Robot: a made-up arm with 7 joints. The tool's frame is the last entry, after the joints.
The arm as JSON. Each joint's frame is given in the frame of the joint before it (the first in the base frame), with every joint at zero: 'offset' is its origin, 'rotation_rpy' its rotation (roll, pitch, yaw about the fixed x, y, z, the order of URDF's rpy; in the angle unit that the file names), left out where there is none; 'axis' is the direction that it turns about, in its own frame. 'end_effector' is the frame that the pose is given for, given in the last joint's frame.
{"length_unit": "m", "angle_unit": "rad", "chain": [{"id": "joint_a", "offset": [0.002, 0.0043, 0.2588], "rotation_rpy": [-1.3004, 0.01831, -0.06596], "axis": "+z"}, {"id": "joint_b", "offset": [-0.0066, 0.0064, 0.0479], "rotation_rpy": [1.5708, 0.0, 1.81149], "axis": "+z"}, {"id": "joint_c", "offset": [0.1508, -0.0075, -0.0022], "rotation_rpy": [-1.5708, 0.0, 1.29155], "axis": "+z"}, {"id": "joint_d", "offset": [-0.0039, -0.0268, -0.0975], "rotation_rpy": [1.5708, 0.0, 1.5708], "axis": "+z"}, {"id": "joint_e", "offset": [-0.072, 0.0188, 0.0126], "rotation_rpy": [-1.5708, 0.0, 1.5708], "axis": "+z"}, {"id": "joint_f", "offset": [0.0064, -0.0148, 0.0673], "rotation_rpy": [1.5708, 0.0, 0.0], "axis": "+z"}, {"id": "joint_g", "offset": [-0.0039, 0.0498, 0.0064], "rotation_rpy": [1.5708, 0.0, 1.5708], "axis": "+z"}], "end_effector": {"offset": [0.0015, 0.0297, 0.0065], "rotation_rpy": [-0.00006, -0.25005, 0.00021]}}
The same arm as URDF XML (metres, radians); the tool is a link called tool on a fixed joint. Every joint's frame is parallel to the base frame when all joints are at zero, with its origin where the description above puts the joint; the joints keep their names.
<robot name="arm">
  <joint name="tool_joint" type="fixed">
    <parent link="link7"/>
    <child link="tool"/>
    <origin xyz="0.0031 0.0297 0.0059" rpy="0.0000 0.0000 0.0000"/>
  </joint>
  <joint name="joint_g" type="continuous">
    <parent link="link6"/>
    <child link="link7"/>
    <origin xyz="0.0473 0.0064 -0.0161"/>
    <axis xyz="0.247497 -0.0001 0.968889"/>
  </joint>
  <joint name="joint_f" type="continuous">
    <parent link="link5"/>
    <child link="link6"/>
    <origin xyz="0.0668 0.0148 -0.0105"/>
    <axis xyz="0.0002 1 0"/>
  </joint>
  <joint name="joint_e" type="continuous">
    <parent link="link4"/>
    <child link="link5"/>
    <origin xyz="0.0744 0.0126 0.0004"/>
    <axis xyz="0.968889 -0.0002 -0.247497"/>
  </joint>
  <joint name="joint_d" type="continuous">
    <parent link="link3"/>
    <child link="link4"/>
    <origin xyz="0.0018 -0.0039 -0.1011"/>
    <axis xyz="0.0002 1 0"/>
  </joint>
  <joint name="joint_c" type="continuous">
    <parent link="link2"/>
    <child link="link3"/>
    <origin xyz="-0.0385 0.0344 -0.1419"/>
    <axis xyz="0.247497 -0.0001 0.968889"/>
  </joint>
  <joint name="joint_b" type="continuous">
    <parent link="link1"/>
    <child link="link2"/>
    <origin xyz="-0.0033 0.0482 0.0067"/>
    <axis xyz="0.968889 -0.0002 -0.247497"/>
  </joint>
  <joint name="joint_a" type="continuous">
    <parent link="base"/>
    <child link="link1"/>
    <origin xyz="0.0020 0.0043 0.2588"/>
    <axis xyz="0.068403 0.961235 0.26711"/>
  </joint>
  <link name="base"/>
  <link name="link1"/>
  <link name="link2"/>
  <link name="link3"/>
  <link name="link4"/>
  <link name="link5"/>
  <link name="link6"/>
  <link name="link7"/>
  <link name="tool"/>
</robot>

